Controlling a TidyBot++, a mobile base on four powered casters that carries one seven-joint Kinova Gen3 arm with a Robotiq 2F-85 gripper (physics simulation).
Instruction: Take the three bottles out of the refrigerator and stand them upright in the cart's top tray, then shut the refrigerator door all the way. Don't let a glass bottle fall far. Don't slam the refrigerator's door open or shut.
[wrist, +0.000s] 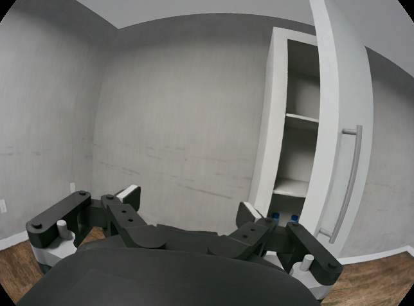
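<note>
The tall white refrigerator (265, 130) stands right of the middle of the wrist view, with part of its inside and its shelves showing. Its door (327, 115) stands partly open on the right side, with a long grey bar handle (353, 175) on its face. Two blue bottle caps (275, 216) (294, 218) show low inside the refrigerator, below the lower visible shelf (292, 188); the rest of these bottles is hidden behind my gripper. A third bottle does not show. My gripper (188, 205) is open and empty, left of the refrigerator and apart from it. The cart does not show.
A grey wall (185, 110) stands behind the refrigerator and to its left, meeting another wall (45, 100) at a corner on the left. Wood floor (370, 280) shows at the lower right and lower left. The open door stands out from the refrigerator's front.
</note>
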